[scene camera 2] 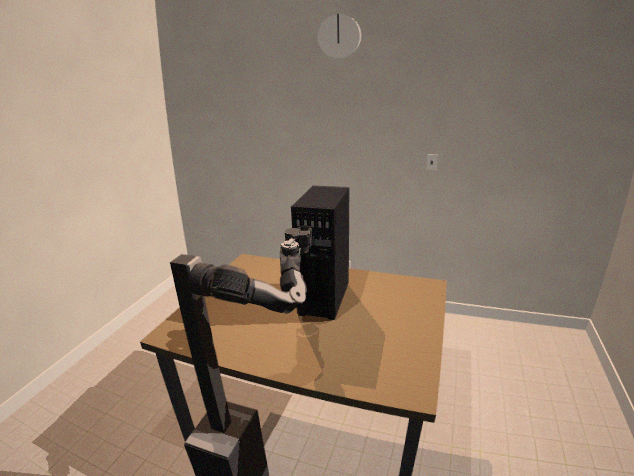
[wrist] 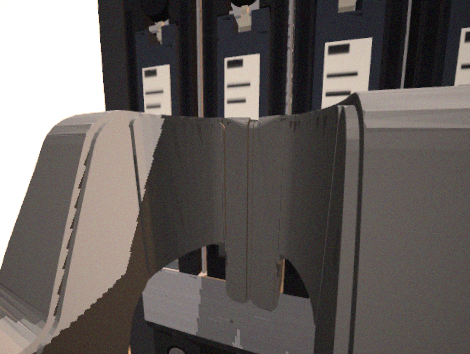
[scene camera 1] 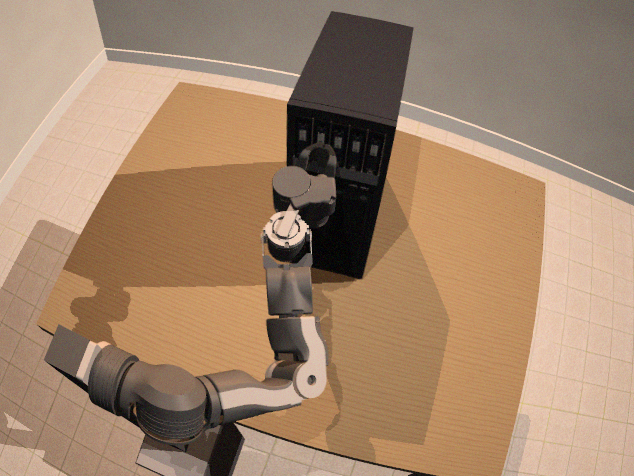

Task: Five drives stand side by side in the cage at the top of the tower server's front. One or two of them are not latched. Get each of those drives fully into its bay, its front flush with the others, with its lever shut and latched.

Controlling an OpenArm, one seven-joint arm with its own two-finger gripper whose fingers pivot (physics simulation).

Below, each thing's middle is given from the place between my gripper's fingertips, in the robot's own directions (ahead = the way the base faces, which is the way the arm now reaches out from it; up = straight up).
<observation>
Now: the lever (wrist: 243, 58) 2 cm above my hand and 1 cm to the left of it. Also, from my hand: black tower server (scene camera 1: 355, 74): 16 cm below, 16 cm ahead, 1 cm to the right.
</observation>
